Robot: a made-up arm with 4 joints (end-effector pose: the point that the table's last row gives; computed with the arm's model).
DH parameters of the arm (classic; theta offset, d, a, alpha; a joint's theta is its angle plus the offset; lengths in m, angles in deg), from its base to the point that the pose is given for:
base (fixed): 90 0.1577 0 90
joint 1: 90 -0.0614 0.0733 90
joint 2: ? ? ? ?
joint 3: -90 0.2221 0.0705 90
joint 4: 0 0.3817 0.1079 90
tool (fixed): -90 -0.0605 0 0
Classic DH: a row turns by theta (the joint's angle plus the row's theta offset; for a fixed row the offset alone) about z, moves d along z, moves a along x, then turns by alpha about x.
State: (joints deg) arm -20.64 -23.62 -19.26 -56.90
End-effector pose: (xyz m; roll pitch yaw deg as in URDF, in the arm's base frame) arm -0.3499 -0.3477 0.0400 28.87 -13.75 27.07
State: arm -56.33 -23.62 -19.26 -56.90
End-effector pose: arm -0.3499 -0.3510 0.2650 -2.50 3.72 29.92
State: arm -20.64 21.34 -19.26 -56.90
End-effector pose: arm -0.4818 -0.2443 0.3145 42.71 25.96 12.04
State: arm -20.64 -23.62 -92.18 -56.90
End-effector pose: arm -0.1169 -0.7164 0.2878 34.05 21.50 92.15
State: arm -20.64 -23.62 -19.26 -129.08
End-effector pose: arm -0.3363 -0.4362 0.1550 101.05 -13.75 27.07
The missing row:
joint 2: 90 -0.328 0.0328 -90
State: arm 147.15 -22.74 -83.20 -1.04
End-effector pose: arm -0.1287 0.7167 0.0035 154.52 -30.01 -82.76
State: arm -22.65 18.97 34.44 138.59
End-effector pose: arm -0.4357 -0.1651 0.1612 -167.76 1.70 -38.71
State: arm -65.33 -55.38 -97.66 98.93
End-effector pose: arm 0.2523 -0.3257 0.7845 -141.69 71.16 103.56
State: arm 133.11 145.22 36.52 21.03
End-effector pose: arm -0.0905 -0.3340 -0.1285 34.53 6.96 131.68
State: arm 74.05 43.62 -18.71 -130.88
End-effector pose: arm -0.3796 -0.3399 -0.1687 -150.69 -7.40 46.26
